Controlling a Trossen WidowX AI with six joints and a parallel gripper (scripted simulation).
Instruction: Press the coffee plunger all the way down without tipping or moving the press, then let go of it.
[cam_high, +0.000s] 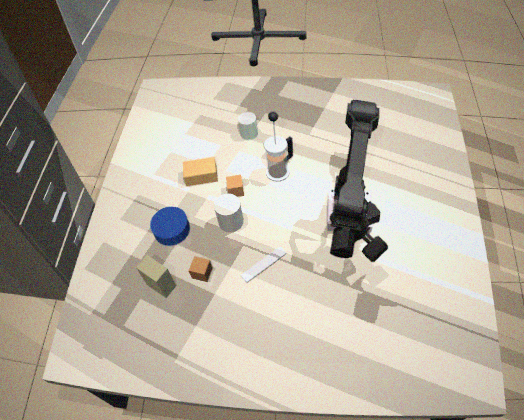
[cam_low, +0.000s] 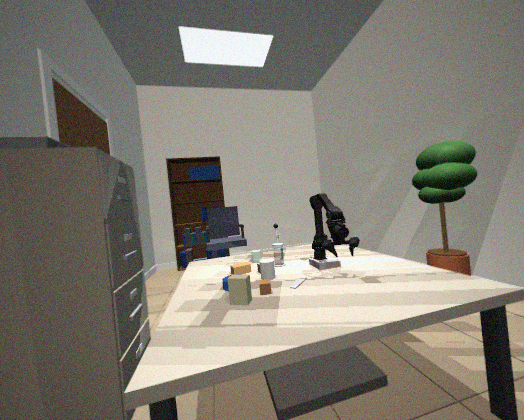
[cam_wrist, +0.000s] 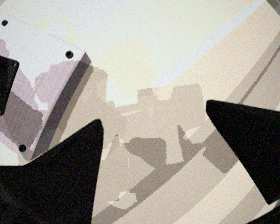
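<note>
Right now the coffee press is 21 cm ahead of my gripper tip, 37 cm to the right of it and 5 cm above it. The rest, counted from my gripper tip: orange box (48 cm ahead, 38 cm to the right, 5 cm below); then pale green cylinder (30 cm ahead, 56 cm to the right, 4 cm below).
</note>
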